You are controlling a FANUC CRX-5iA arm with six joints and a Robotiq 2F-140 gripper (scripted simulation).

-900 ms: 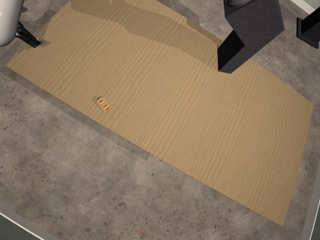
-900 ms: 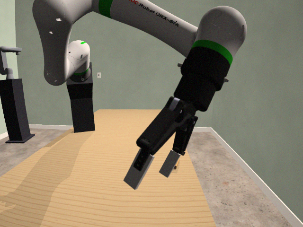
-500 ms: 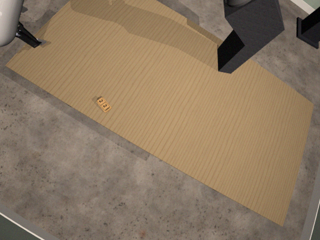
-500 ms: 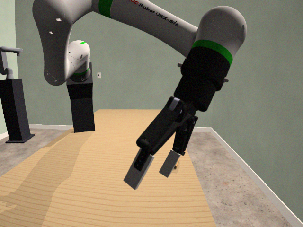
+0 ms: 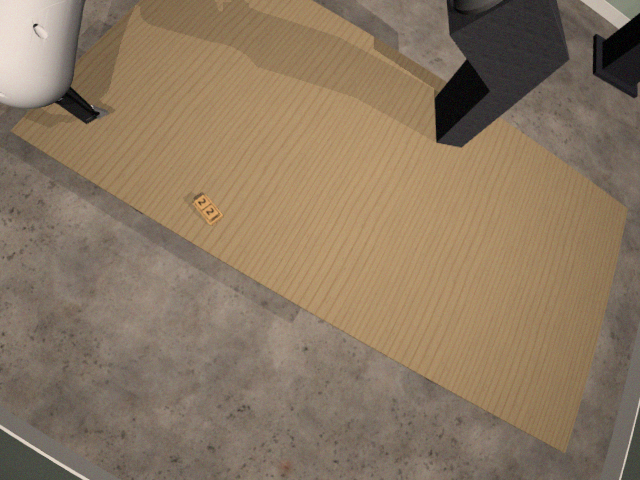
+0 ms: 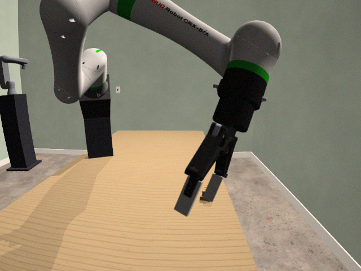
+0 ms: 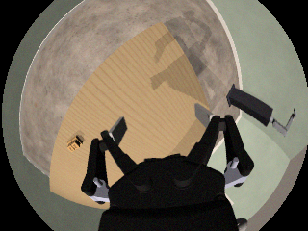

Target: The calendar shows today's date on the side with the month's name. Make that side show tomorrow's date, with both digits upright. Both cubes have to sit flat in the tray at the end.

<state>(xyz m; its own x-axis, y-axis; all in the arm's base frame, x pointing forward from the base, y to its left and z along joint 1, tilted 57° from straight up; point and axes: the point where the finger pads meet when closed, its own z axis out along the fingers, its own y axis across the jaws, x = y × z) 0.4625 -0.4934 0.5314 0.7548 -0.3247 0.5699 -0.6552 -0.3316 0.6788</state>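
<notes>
Right now my hand is 320 mm to the right of the wooden tray, 190 mm above it and 120 mm short of it.
</notes>
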